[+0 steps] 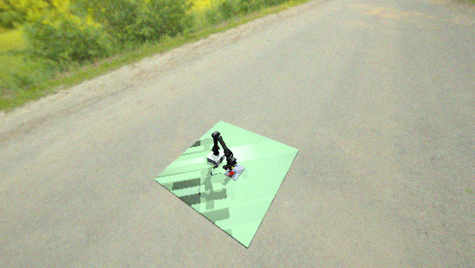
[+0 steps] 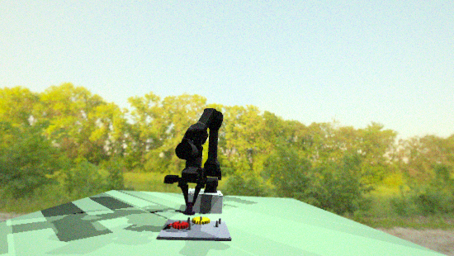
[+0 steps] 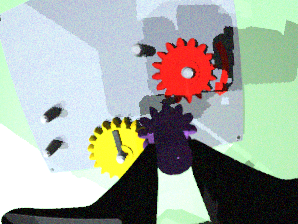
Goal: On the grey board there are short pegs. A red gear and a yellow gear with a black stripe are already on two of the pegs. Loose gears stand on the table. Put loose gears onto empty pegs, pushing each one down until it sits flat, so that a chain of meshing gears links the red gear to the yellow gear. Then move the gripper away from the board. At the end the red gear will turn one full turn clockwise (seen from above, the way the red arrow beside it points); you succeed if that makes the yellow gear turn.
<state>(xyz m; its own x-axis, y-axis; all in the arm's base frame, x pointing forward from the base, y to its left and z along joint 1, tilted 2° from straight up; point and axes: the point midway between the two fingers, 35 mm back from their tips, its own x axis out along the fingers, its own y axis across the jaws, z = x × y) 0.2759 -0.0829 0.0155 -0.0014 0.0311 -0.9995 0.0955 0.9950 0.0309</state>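
Now: gripper tip 50 mm above the red gear, 30 mm short of it and 20 mm to the left of it. Also, from my gripper tip: grey board (60 mm below, 40 mm ahead, 30 mm to the left); then purple gear (10 mm below); then yellow gear (50 mm below, 40 mm to the left, 30 mm behind).
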